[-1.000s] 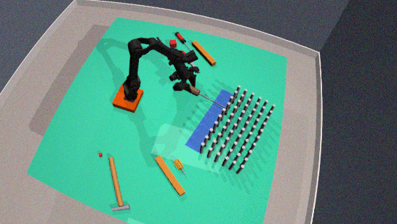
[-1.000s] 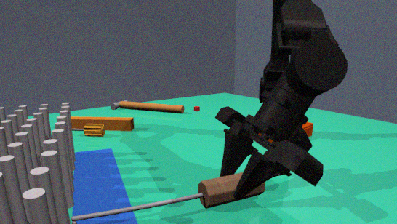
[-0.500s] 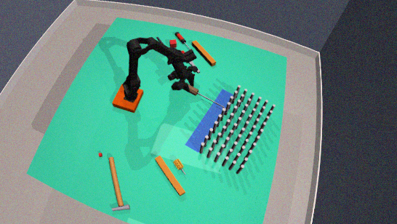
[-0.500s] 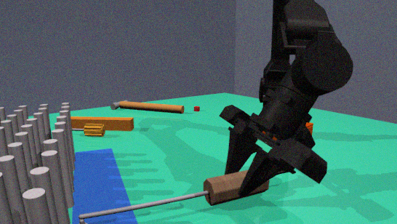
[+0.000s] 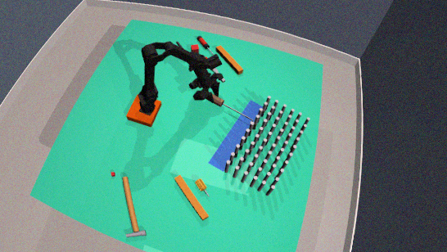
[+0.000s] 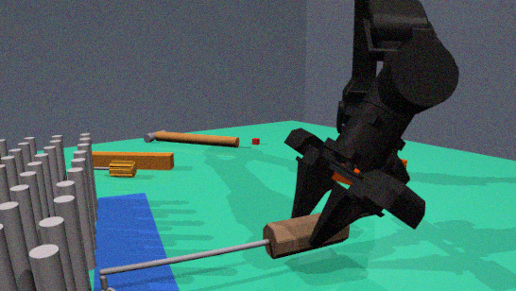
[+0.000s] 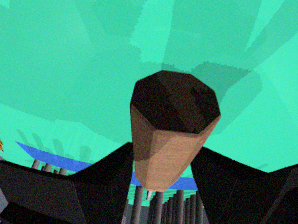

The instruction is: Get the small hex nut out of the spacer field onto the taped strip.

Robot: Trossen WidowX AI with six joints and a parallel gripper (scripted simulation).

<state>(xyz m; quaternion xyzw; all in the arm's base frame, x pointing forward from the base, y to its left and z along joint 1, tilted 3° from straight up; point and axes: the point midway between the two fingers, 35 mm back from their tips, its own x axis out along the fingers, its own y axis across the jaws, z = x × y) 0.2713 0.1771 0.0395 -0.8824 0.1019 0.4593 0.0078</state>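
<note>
The hook tool is 10 cm ahead of my gripper tip and 2 cm to the right of it. From my gripper tip the other things lie so: blue taped strip (16 cm ahead, 12 cm to the right, 3 cm below); hex nut (20 cm ahead, 4 cm to the right, 3 cm below); red block (24 cm behind, 29 cm to the left, 1 cm below).
</note>
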